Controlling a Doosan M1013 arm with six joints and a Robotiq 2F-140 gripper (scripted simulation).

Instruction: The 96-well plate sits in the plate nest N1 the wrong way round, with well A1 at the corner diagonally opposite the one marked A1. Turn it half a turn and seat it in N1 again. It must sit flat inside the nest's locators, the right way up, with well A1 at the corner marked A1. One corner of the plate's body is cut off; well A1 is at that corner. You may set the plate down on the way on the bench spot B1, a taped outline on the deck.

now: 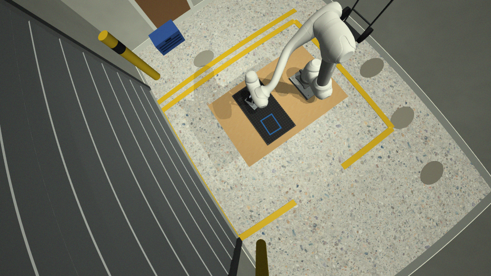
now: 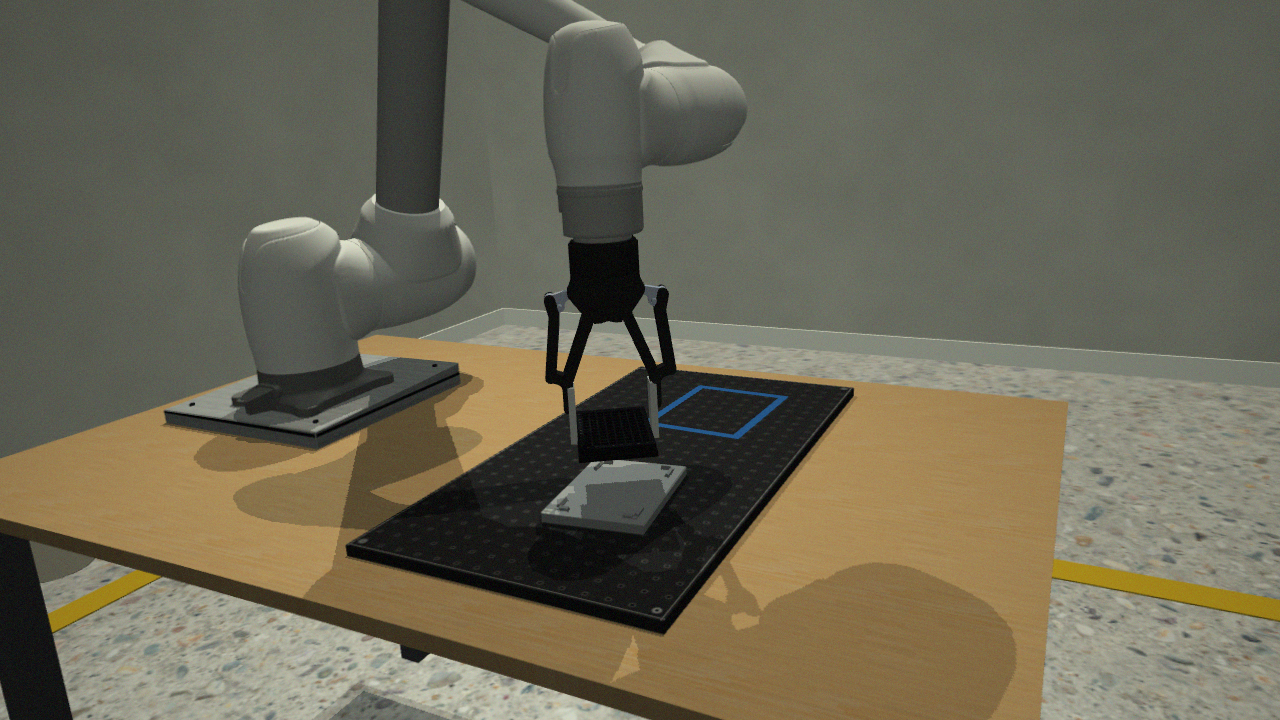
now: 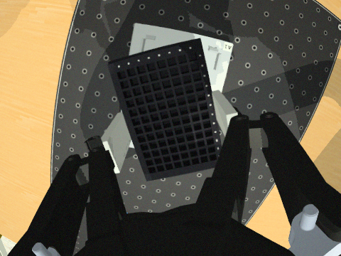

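Right now the black 96-well plate is 2 cm below my hand. From my hand the other things lie so: A1 mark (4 cm behind, 8 cm to the right, 9 cm below); grey plate nest N1 (10 cm below).
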